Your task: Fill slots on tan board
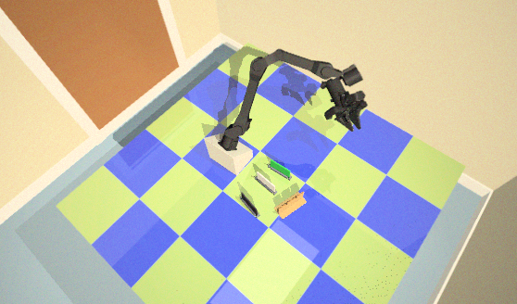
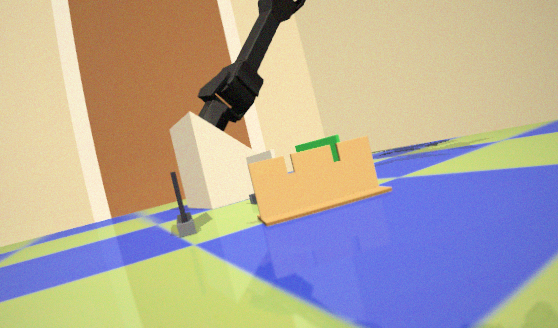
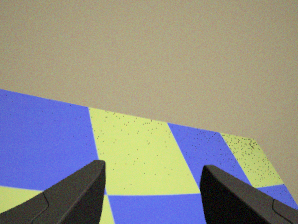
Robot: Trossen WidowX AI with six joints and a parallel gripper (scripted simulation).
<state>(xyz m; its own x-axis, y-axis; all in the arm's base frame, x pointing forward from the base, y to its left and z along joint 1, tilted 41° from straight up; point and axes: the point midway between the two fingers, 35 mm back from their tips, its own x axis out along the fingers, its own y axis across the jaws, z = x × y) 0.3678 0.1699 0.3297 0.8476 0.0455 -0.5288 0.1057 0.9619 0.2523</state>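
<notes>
My gripper tip is 410 mm to the left of the thin black board, 290 mm above it and 140 mm past it. The rest, counted from my gripper tip: tan board: 300 mm below, 280 mm to the right, 30 mm behind; then green board: 290 mm below, 210 mm to the right, 170 mm behind.
</notes>
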